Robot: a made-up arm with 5 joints.
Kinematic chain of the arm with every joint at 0, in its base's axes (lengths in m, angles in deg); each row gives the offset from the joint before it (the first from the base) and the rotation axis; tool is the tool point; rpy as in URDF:
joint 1: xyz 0 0 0.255 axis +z
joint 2: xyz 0 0 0 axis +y
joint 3: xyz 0.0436 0 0.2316 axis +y
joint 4: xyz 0.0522 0 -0.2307 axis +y
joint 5: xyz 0.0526 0 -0.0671 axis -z
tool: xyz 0 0 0 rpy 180 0 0
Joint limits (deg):
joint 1: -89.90..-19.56
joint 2: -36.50..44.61
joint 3: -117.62..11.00
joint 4: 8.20..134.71
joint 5: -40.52..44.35
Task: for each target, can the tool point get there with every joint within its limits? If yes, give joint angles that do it. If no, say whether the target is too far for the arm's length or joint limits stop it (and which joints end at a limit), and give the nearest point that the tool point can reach.
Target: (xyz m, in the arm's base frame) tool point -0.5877 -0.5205 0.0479
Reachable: no: too far | nearest point 0.0007 -0.4159 0.1565 | short by 0.607 m
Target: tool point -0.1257 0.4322 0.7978
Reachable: no: too far | nearest point -0.0153 0.0528 0.7825 | short by 0.395 m
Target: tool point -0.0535 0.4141 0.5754
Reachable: no: joint limits stop it (at a limit: joint 2, joint 3, joint 4) | nearest point -0.0070 0.0545 0.7825 | short by 0.418 m
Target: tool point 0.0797 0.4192 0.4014
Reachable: no: joint limits stop it (at a limit: joint 1, joint 2, joint 3) | nearest point -0.0001 0.0461 0.2483 | short by 0.411 m
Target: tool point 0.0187 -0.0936 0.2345
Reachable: yes | joints -78.67 -17.48 -11.55 90.76 -6.04
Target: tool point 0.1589 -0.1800 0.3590
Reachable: yes | joints -48.56 -21.44 -40.25 58.47 -0.31
